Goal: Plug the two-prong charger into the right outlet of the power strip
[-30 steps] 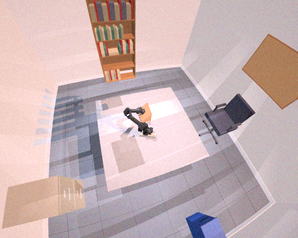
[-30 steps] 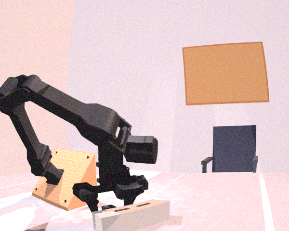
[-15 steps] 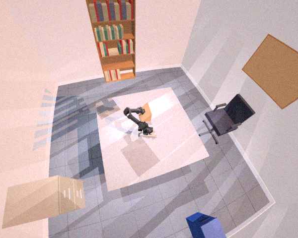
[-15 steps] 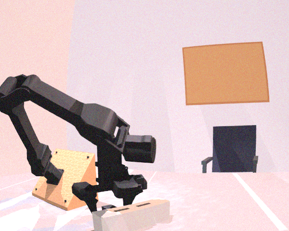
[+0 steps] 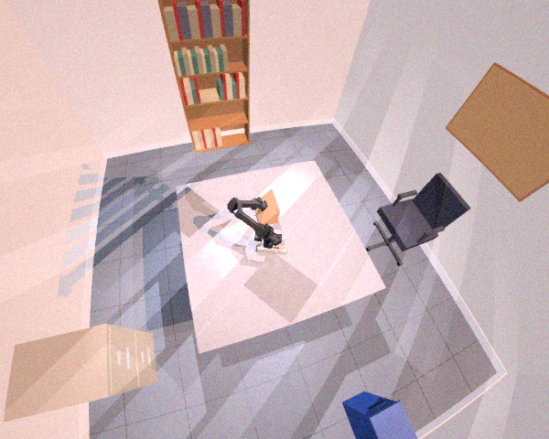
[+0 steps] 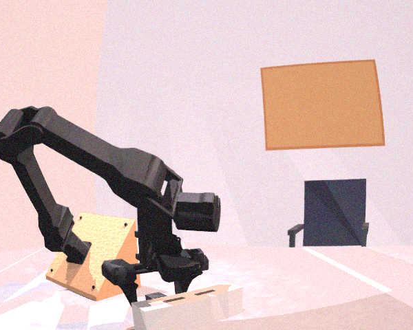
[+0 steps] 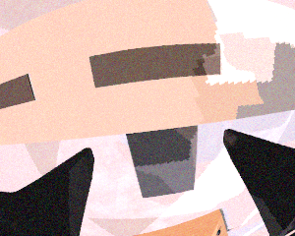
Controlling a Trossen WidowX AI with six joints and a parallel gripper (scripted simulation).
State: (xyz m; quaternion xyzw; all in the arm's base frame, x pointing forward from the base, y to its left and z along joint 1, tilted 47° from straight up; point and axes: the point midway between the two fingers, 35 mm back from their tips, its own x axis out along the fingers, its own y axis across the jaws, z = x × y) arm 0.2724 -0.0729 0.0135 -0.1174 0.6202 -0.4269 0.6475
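Right now my gripper tip is 20 mm short of the black two-prong charger, 10 mm to the left of it and 10 mm below it.
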